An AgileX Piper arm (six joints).
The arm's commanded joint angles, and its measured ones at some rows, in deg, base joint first. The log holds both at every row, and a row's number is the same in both.
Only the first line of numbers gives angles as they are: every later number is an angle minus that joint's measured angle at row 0.
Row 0, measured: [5.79 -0.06 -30.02 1.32 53.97 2.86]
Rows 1 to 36, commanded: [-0.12 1.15 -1.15 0.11 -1.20 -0.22]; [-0.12 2.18 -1.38 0.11 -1.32 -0.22]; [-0.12 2.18 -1.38 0.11 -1.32 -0.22]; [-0.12 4.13 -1.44 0.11 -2.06 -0.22]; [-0.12 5.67 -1.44 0.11 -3.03 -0.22]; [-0.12 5.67 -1.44 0.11 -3.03 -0.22]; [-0.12 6.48 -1.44 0.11 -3.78 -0.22]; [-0.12 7.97 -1.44 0.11 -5.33 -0.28]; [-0.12 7.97 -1.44 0.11 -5.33 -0.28]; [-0.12 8.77 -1.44 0.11 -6.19 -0.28]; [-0.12 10.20 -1.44 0.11 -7.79 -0.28]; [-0.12 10.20 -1.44 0.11 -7.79 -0.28]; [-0.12 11.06 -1.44 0.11 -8.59 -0.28]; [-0.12 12.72 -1.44 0.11 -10.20 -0.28]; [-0.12 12.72 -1.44 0.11 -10.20 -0.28]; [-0.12 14.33 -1.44 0.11 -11.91 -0.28]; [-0.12 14.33 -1.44 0.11 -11.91 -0.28]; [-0.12 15.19 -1.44 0.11 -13.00 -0.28]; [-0.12 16.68 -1.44 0.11 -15.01 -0.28]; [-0.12 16.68 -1.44 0.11 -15.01 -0.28]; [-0.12 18.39 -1.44 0.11 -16.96 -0.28]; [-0.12 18.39 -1.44 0.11 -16.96 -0.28]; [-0.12 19.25 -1.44 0.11 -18.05 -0.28]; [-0.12 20.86 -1.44 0.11 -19.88 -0.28]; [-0.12 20.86 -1.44 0.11 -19.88 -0.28]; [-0.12 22.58 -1.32 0.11 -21.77 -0.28]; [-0.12 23.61 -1.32 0.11 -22.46 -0.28]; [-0.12 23.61 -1.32 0.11 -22.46 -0.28]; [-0.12 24.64 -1.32 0.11 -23.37 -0.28]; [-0.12 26.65 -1.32 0.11 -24.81 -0.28]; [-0.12 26.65 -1.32 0.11 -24.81 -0.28]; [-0.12 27.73 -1.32 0.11 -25.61 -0.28]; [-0.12 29.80 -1.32 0.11 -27.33 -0.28]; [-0.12 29.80 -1.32 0.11 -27.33 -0.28]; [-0.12 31.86 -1.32 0.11 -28.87 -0.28]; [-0.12 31.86 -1.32 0.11 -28.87 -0.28]
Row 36, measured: [0.00 29.45 -1.03 0.00 -26.01 0.00]
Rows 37 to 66, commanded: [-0.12 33.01 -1.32 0.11 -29.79 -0.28]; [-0.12 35.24 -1.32 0.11 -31.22 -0.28]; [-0.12 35.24 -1.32 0.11 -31.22 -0.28]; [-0.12 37.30 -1.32 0.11 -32.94 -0.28]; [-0.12 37.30 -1.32 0.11 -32.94 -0.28]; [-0.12 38.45 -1.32 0.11 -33.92 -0.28]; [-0.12 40.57 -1.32 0.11 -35.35 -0.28]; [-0.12 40.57 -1.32 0.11 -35.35 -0.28]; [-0.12 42.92 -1.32 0.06 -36.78 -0.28]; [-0.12 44.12 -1.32 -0.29 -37.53 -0.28]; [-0.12 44.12 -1.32 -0.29 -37.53 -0.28]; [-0.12 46.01 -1.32 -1.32 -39.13 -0.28]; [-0.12 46.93 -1.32 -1.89 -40.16 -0.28]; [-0.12 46.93 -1.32 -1.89 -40.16 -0.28]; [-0.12 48.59 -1.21 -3.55 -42.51 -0.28]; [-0.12 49.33 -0.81 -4.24 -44.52 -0.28]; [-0.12 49.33 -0.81 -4.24 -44.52 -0.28]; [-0.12 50.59 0.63 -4.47 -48.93 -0.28]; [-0.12 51.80 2.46 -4.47 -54.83 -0.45]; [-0.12 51.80 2.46 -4.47 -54.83 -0.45]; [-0.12 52.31 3.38 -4.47 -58.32 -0.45]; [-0.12 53.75 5.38 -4.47 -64.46 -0.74]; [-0.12 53.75 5.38 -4.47 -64.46 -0.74]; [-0.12 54.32 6.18 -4.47 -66.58 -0.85]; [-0.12 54.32 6.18 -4.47 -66.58 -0.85]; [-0.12 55.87 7.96 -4.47 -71.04 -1.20]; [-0.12 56.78 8.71 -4.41 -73.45 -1.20]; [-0.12 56.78 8.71 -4.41 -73.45 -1.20]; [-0.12 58.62 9.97 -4.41 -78.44 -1.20]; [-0.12 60.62 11.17 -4.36 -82.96 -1.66]
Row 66, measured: [0.00 58.67 9.79 -4.13 -75.74 -0.28]
